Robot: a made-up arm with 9 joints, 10 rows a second.
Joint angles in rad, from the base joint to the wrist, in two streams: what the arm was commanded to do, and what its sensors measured. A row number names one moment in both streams.
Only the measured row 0 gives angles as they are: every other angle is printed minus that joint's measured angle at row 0.
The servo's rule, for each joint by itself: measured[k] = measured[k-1] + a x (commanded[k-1-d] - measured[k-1]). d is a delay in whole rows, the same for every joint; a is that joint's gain. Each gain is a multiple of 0.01, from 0.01 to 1. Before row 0 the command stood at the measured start. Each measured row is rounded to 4 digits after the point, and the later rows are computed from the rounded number. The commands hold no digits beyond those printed.
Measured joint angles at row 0:
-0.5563 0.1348 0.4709 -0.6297 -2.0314 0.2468 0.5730 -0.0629 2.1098
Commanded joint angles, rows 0 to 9:
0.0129 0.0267 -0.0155 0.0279 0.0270 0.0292 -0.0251 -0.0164 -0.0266
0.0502 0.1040 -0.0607 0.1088 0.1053 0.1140 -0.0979 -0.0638 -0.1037
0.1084 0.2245 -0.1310 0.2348 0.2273 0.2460 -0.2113 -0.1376 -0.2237
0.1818 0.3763 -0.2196 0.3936 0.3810 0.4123 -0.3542 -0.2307 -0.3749
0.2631 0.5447 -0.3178 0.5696 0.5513 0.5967 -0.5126 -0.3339 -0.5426
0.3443 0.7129 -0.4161 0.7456 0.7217 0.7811 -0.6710 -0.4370 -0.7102
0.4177 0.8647 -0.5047 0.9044 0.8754 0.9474 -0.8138 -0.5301 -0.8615
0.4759 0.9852 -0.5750 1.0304 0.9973 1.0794 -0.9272 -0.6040 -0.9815
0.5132 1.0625 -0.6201 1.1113 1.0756 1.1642 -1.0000 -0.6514 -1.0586
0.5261 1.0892 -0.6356 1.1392 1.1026 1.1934 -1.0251 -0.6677 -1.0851
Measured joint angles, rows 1 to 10:
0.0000 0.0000 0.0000 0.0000 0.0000 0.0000 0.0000 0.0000 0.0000
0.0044 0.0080 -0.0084 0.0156 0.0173 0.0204 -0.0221 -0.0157 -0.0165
0.0200 0.0368 -0.0366 0.0678 0.0736 0.0859 -0.0888 -0.0619 -0.0706
0.0501 0.0931 -0.0876 0.1613 0.1720 0.1980 -0.1966 -0.1346 -0.1655
0.0949 0.1781 -0.1589 0.2914 0.3058 0.3480 -0.3353 -0.2269 -0.2953
0.1521 0.2881 -0.2447 0.4472 0.4629 0.5221 -0.4913 -0.3296 -0.4486
0.2174 0.4155 -0.3373 0.6143 0.6285 0.7034 -0.6494 -0.4327 -0.6108
0.2855 0.5503 -0.4277 0.7768 0.7865 0.8742 -0.7941 -0.5262 -0.7662
0.3502 0.6808 -0.5072 0.9188 0.9214 1.0178 -0.9112 -0.6009 -0.8997
0.4056 0.7953 -0.5682 1.0266 1.0201 1.1203 -0.9893 -0.6494 -0.9982
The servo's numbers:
d 1
a 0.34 0.30 0.54 0.56 0.64 0.70 0.88 0.96 0.62

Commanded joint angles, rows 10 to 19:
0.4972 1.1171 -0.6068 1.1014 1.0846 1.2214 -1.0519 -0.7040 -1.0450
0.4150 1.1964 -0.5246 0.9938 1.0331 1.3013 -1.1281 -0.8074 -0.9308
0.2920 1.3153 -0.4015 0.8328 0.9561 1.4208 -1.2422 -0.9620 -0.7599
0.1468 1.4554 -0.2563 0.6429 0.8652 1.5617 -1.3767 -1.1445 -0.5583
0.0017 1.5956 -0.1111 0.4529 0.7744 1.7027 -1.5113 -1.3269 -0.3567
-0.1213 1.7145 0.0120 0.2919 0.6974 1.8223 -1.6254 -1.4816 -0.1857
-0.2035 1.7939 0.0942 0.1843 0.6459 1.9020 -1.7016 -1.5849 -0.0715
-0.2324 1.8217 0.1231 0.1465 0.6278 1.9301 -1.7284 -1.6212 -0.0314
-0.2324 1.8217 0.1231 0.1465 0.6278 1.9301 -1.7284 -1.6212 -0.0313
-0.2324 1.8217 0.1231 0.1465 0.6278 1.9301 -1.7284 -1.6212 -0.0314
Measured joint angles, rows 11 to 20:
0.4466 0.8835 -0.6046 1.0897 1.0729 1.1715 -1.0208 -0.6670 -1.0521
0.4638 0.9536 -0.6058 1.0963 1.0804 1.2064 -1.0482 -0.7025 -1.0477
0.4472 1.0264 -0.5620 1.0389 1.0501 1.2728 -1.1185 -0.8032 -0.9752
0.3944 1.1131 -0.4753 0.9235 0.9899 1.3764 -1.2274 -0.9556 -0.8417
0.3102 1.2158 -0.3570 0.7664 0.9101 1.5061 -1.3588 -1.1369 -0.6660
0.2053 1.3297 -0.2242 0.5908 0.8233 1.6437 -1.4930 -1.3193 -0.4742
0.0943 1.4451 -0.0967 0.4234 0.7427 1.7687 -1.6095 -1.4751 -0.2953
-0.0070 1.5497 0.0064 0.2895 0.6807 1.8620 -1.6905 -1.5805 -0.1565
-0.0836 1.6313 0.0694 0.2094 0.6468 1.9097 -1.7239 -1.6196 -0.0789
-0.1342 1.6884 0.0984 0.1742 0.6346 1.9240 -1.7279 -1.6211 -0.0494

